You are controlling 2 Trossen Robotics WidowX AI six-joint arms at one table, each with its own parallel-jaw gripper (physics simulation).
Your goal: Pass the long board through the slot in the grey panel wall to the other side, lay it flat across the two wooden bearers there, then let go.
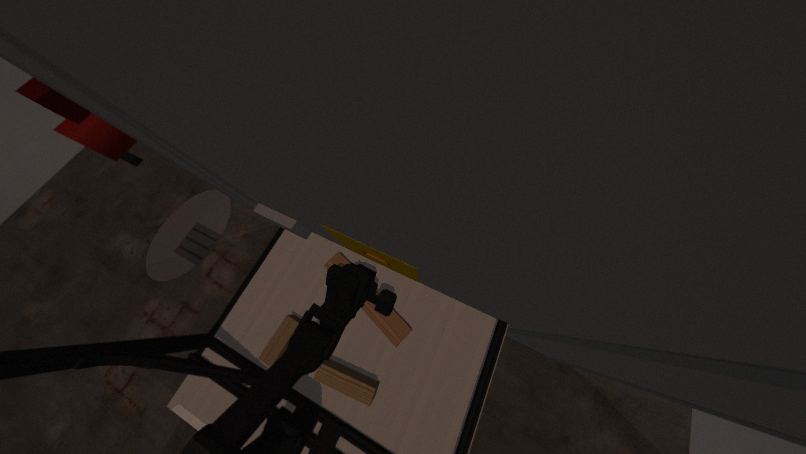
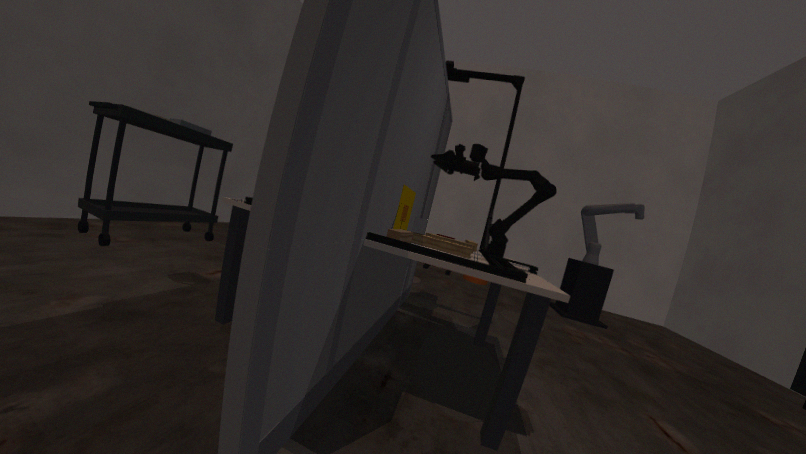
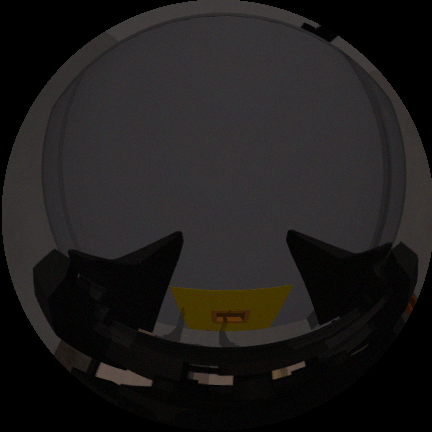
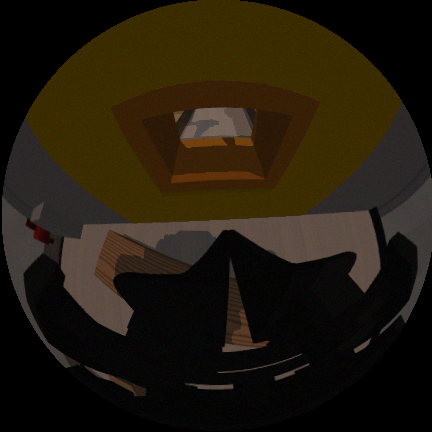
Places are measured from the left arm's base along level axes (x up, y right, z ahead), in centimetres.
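Pixels of known places: left gripper, fingertip midpoint: [image 2: 432, 159] [image 3: 235, 236]; right gripper, fingertip midpoint: [image 1: 375, 272] [image 4: 227, 234]; left arm's base at its link origin: [image 2: 494, 256]; right arm's base at its link origin: [image 1: 303, 421].
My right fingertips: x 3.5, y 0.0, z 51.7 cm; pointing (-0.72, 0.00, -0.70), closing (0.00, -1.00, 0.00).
For each thing: its top centre in the pictures, then the offset to it from my right fingertips. "spot": a spot on its surface instead. Level surfaces: height alone.
- long board at its top centre: [image 4: 232, 314] [image 1: 365, 295] dx -1.5, dy -0.1, dz +6.7 cm
- slot's orange frame at a spot on its surface: [image 4: 215, 95] spot: dx +8.2, dy +0.6, dz -3.3 cm
- table at its surface level: dx -5.4 cm
The long board [image 1: 389, 322] [image 4: 106, 252] lies diagonally on the table near the grey wall [image 1: 507, 169] [image 2: 349, 140] [image 3: 225, 150], partly hidden by the right arm. My right gripper [image 1: 369, 267] [image 4: 227, 234] is shut and empty, over the board and before the slot's orange frame [image 4: 215, 95] [image 3: 214, 317]. A yellow panel [image 1: 344, 239] [image 2: 407, 197] [image 3: 197, 300] [image 4: 215, 45] surrounds this frame. My left gripper [image 3: 235, 236] [image 2: 433, 157] is open and empty, high above the other table and facing the wall. Wooden pieces, apparently the bearers [image 2: 448, 245] [image 2: 399, 232], lie low on that table.
Two more wooden pieces [image 1: 276, 341] [image 1: 346, 383] lie beside and under the right arm on the table [image 1: 439, 349]. Black bars cross its near part. A black post [image 2: 510, 124] stands behind the left arm. A trolley [image 2: 169, 128] stands on the far side of the wall.
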